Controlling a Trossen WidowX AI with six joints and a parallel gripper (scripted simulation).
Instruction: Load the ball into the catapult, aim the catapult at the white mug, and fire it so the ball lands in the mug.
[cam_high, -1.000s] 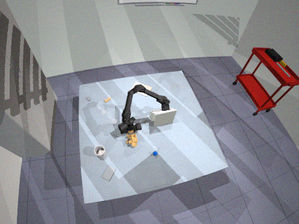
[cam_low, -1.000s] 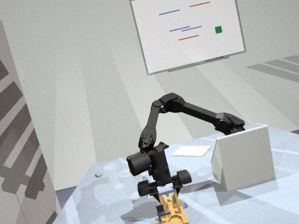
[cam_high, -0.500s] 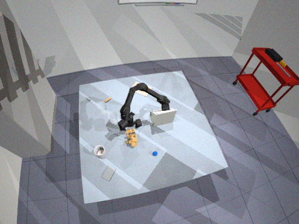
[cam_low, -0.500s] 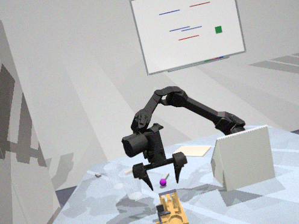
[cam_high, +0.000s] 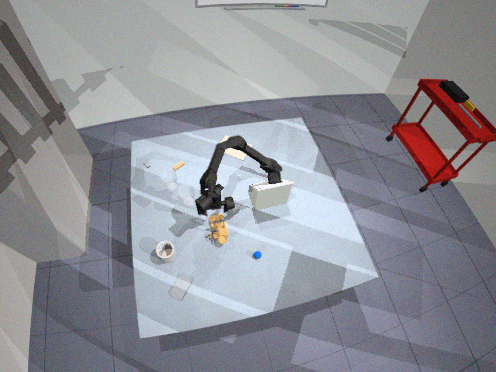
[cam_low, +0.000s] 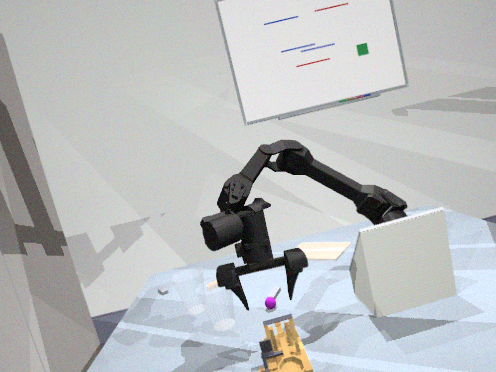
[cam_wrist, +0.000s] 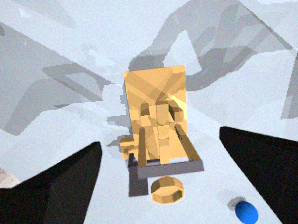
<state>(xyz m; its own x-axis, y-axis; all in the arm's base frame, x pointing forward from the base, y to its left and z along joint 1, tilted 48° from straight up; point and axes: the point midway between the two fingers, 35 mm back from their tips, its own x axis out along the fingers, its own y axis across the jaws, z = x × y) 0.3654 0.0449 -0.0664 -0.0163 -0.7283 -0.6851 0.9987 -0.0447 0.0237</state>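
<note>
My gripper tip is now 1 cm short of the wooden catapult, 6 cm to the right of it and 7 cm above it. Round my gripper tip: white mug 30 cm ahead, 12 cm to the left, 9 cm below; then blue ball 15 cm behind, 25 cm to the left, 10 cm below; then grey flat plate 27 cm ahead, 30 cm to the left, 11 cm below.
</note>
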